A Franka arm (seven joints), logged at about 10 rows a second.
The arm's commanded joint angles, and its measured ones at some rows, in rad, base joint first. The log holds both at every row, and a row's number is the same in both.
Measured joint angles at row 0:
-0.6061, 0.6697, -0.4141, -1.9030, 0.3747, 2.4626, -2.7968
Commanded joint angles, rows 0 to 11:
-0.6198, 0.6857, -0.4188, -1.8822, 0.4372, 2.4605, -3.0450
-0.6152, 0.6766, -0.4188, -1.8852, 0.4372, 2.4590, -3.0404
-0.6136, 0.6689, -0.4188, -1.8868, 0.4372, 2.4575, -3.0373
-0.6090, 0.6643, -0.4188, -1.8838, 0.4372, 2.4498, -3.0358
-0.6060, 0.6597, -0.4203, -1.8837, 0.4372, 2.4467, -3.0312
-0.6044, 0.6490, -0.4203, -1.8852, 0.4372, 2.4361, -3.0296
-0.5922, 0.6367, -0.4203, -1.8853, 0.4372, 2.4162, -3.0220
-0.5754, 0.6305, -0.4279, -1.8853, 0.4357, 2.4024, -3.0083
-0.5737, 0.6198, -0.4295, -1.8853, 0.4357, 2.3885, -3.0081
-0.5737, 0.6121, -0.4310, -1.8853, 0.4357, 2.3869, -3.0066
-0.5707, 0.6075, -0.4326, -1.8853, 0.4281, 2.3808, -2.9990
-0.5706, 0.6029, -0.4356, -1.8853, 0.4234, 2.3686, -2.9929
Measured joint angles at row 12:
-0.5704, 0.6308, -0.4170, -1.8709, 0.3747, 2.4017, -2.7900
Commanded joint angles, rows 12 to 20:
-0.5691, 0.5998, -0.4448, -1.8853, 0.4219, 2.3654, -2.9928
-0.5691, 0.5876, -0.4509, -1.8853, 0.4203, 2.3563, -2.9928
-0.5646, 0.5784, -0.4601, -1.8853, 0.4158, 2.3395, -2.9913
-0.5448, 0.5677, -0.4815, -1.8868, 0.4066, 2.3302, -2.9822
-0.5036, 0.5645, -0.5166, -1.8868, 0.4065, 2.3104, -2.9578
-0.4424, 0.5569, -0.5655, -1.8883, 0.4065, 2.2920, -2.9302
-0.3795, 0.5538, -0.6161, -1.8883, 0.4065, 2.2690, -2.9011
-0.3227, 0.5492, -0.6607, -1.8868, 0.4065, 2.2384, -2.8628
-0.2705, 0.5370, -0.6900, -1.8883, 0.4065, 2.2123, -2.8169
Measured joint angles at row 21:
-0.3448, 0.5698, -0.6292, -1.8694, 0.3746, 2.2563, -2.7399
